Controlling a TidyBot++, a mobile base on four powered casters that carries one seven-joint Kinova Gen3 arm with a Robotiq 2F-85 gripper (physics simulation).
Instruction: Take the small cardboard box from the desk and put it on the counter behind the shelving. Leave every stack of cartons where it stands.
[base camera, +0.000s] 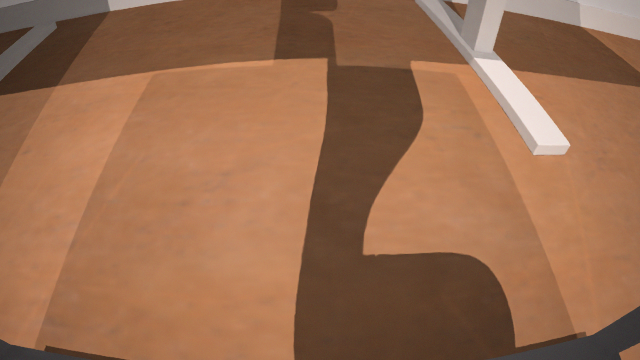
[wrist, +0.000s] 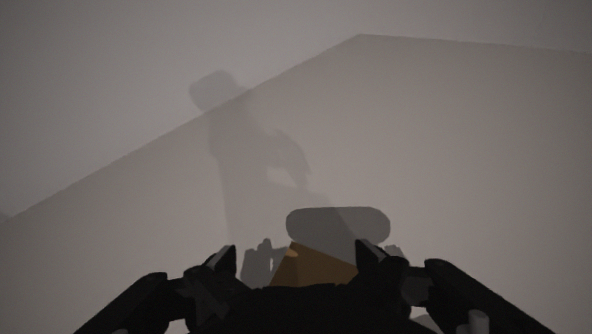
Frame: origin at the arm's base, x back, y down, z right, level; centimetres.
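Seen in the pictures: gripper, fingertip midpoint: (wrist: 296, 255).
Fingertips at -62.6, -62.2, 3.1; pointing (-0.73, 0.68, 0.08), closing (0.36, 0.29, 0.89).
A point is followed by its place in that frame, as x, y, z.
The small cardboard box (wrist: 315, 267) {-62.0, -60.3, 3.8} shows brown at the bottom middle of the wrist view, on the pale grey desk top (wrist: 475, 150) {-65.6, -55.3, 26.6}. Its near part is hidden behind the black gripper body. My gripper (wrist: 296, 255) {-62.6, -62.2, 3.1} is open, with nothing between its fingers. The visible part of the box lies between the two fingertips in the picture, nearer the right one, and reaches that finger's outline. The height of the fingers above the box is hard to tell. The counter, the shelving and the cartons do not show in either view.
In the base view a white desk foot (base camera: 525, 105) stands on the brown floor (base camera: 200, 200) {-39.0, 39.6, -12.6} at the right, with an upright leg (base camera: 485, 25) {-78.7, 30.4, 39.0} rising from it. Another pale foot (base camera: 25, 50) {-92.7, 38.2, -81.0} shows at the far left. Dark shadows cross the floor. The desk's corner shows in the wrist view.
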